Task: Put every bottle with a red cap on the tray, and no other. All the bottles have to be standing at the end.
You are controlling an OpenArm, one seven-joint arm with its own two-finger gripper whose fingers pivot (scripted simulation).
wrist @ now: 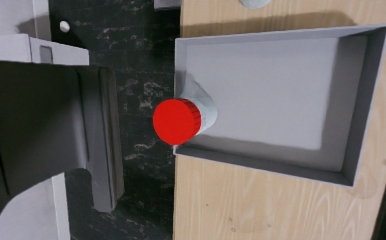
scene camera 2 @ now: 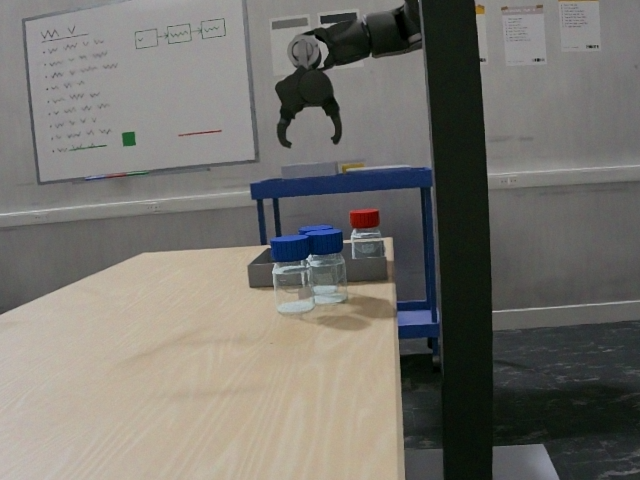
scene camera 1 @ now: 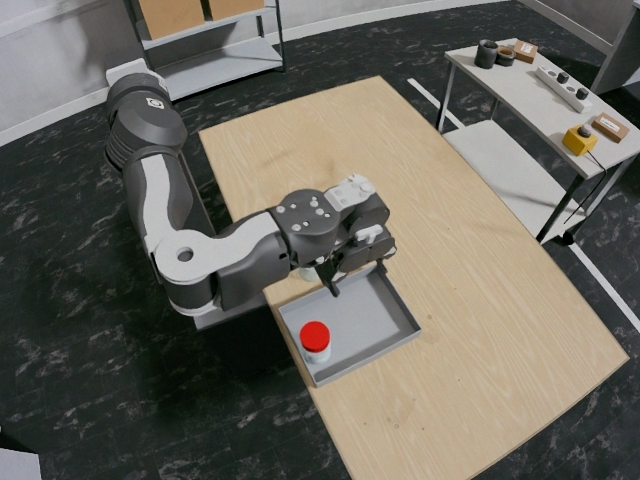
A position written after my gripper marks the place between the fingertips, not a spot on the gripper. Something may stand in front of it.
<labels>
my gripper: wrist 218,153; scene camera 2 311,146; scene camera 1 353,272
grey tray: wrist; scene camera 2 371,268; scene camera 1
same spot on grey tray: (wrist: 297,103) = (scene camera 1: 370,314)
</labels>
